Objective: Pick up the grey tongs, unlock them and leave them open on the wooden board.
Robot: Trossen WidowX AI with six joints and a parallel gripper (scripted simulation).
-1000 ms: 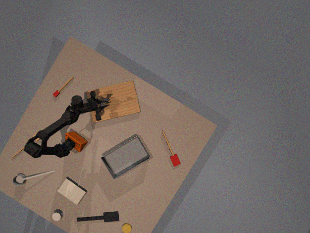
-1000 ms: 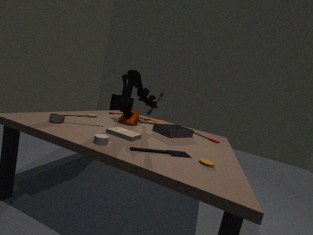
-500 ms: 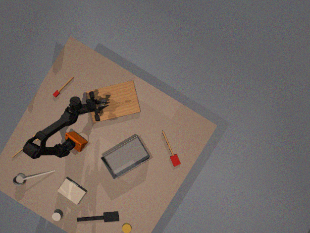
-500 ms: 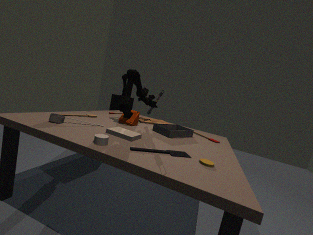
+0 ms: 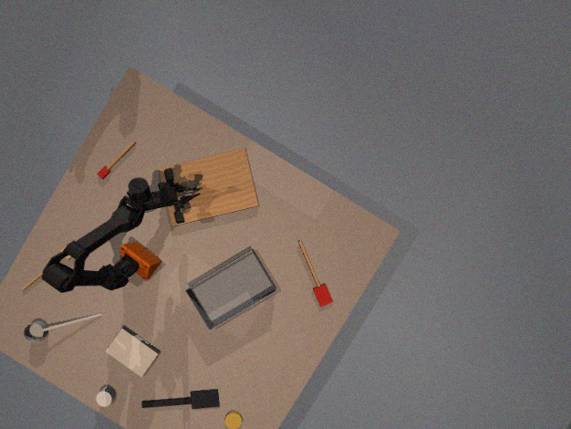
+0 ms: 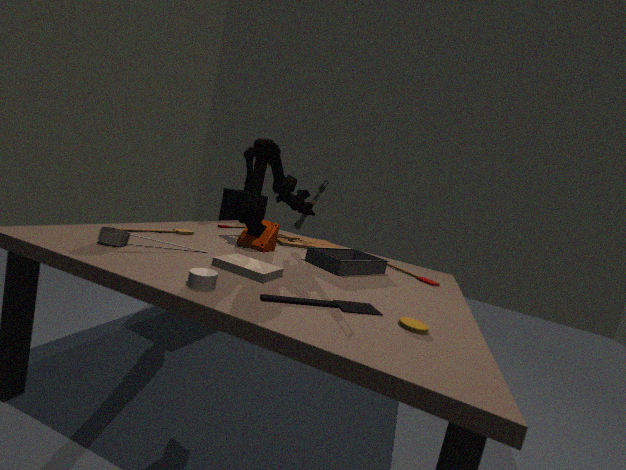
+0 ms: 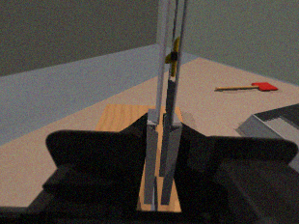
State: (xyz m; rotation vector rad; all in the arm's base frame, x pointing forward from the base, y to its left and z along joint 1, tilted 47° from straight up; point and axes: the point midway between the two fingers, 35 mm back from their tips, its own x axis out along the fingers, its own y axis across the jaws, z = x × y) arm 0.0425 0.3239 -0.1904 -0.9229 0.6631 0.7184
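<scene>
Now: gripper tip 150 mm above the wooden board, 20 mm to the right of it and 20 mm past it. From my gripper tip the other things lie so: black spatula 740 mm to the right, 440 mm ahead, 160 mm below; then white block 700 mm to the right, 150 mm below, 150 mm ahead; then roasting tin 310 mm ahead, 240 mm to the right, 130 mm below.
</scene>
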